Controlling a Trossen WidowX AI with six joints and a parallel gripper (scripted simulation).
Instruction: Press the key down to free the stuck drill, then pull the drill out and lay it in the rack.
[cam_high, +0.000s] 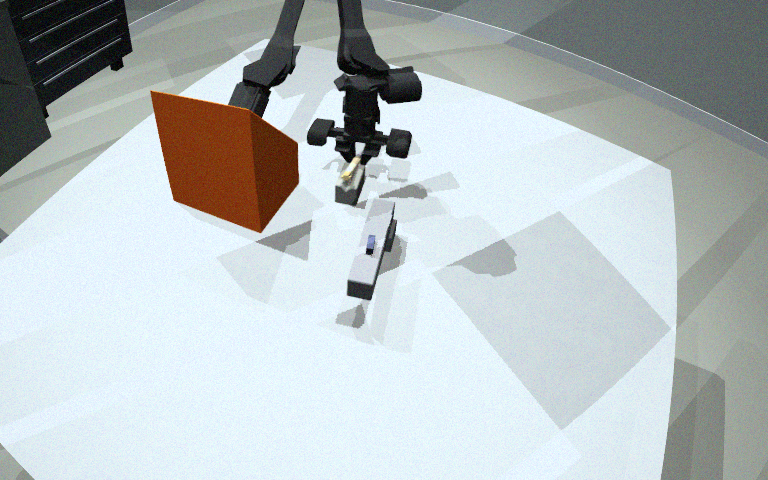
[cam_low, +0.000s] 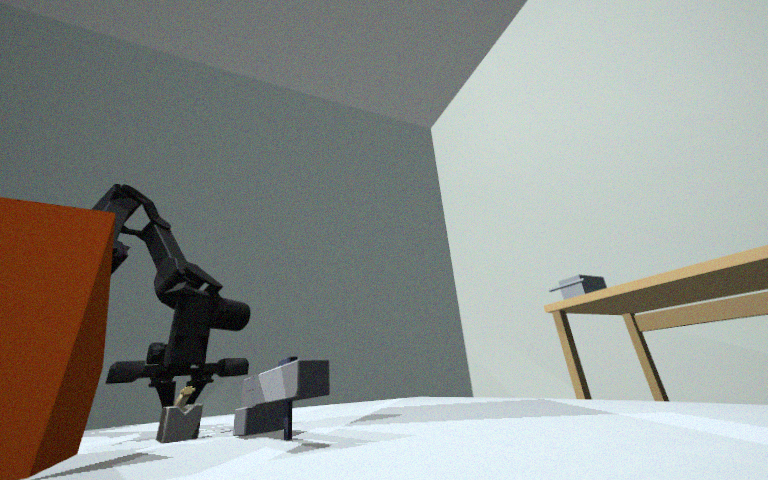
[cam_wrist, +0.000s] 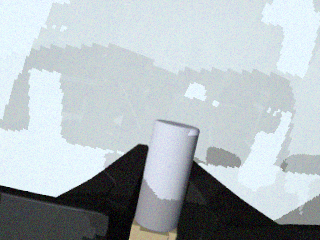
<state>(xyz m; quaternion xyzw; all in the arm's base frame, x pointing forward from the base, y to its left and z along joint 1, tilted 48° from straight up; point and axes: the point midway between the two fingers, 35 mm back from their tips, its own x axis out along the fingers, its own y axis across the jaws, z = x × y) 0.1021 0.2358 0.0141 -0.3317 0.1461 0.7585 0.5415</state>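
The drill is 4 cm to the right of my gripper tip, 4 cm above it and 1 cm ahead of it. The rest, counted from my gripper tip: blue key 21 cm to the right, 16 cm ahead, 5 cm above; then rack 5 cm to the right, 2 cm ahead, 1 cm above; then housing 18 cm to the right, 15 cm ahead, 4 cm above.
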